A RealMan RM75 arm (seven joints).
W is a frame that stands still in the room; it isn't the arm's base.
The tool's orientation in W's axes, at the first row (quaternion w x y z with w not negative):
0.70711 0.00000 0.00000 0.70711
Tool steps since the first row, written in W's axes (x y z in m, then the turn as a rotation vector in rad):
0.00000 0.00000 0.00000 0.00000 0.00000 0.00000
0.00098 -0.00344 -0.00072 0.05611 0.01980 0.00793
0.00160 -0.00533 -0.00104 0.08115 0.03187 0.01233
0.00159 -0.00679 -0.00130 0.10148 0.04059 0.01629
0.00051 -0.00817 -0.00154 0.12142 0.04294 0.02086
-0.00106 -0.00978 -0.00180 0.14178 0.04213 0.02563
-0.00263 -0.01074 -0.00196 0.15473 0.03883 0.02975
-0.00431 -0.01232 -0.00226 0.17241 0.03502 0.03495
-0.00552 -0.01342 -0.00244 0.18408 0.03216 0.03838
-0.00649 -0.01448 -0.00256 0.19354 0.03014 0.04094
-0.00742 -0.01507 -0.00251 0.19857 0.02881 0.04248
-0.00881 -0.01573 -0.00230 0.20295 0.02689 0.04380
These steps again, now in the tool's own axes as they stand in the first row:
0.00000 0.00000 0.00000 0.00000 0.00000 0.00000
-0.00344 -0.00098 -0.00072 0.01980 -0.05611 0.00793
-0.00533 -0.00160 -0.00104 0.03187 -0.08115 0.01233
-0.00679 -0.00159 -0.00130 0.04059 -0.10148 0.01629
-0.00817 -0.00051 -0.00154 0.04294 -0.12142 0.02086
-0.00978 0.00106 -0.00180 0.04213 -0.14178 0.02563
-0.01074 0.00263 -0.00196 0.03883 -0.15473 0.02975
-0.01232 0.00431 -0.00226 0.03502 -0.17241 0.03495
-0.01342 0.00552 -0.00244 0.03216 -0.18408 0.03838
-0.01448 0.00649 -0.00256 0.03014 -0.19354 0.04094
-0.01507 0.00742 -0.00251 0.02881 -0.19857 0.04248
-0.01573 0.00881 -0.00230 0.02689 -0.20295 0.04380

